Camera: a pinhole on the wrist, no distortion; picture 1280 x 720 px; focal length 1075.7 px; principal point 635.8 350.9 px. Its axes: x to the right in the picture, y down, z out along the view. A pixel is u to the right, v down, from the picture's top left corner.
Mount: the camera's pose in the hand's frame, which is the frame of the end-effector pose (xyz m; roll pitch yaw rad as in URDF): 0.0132 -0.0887 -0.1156 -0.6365 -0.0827 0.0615
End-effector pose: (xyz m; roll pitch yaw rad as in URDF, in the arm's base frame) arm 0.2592 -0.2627 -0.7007 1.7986 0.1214 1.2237
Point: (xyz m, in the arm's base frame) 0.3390 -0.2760 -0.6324
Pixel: 717 506
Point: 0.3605 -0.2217 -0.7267
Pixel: 1074 117
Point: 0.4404 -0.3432 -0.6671
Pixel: 648 206
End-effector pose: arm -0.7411 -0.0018 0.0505 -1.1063 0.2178 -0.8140
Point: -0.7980 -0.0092 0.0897
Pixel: 156 138
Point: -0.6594 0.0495 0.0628
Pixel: 758 219
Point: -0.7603 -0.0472 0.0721
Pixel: 764 190
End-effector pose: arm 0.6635 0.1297 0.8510 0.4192 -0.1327 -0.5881
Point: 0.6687 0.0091 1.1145
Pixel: outside the picture
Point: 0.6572 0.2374 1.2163
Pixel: 687 368
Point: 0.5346 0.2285 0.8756
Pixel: outside the picture
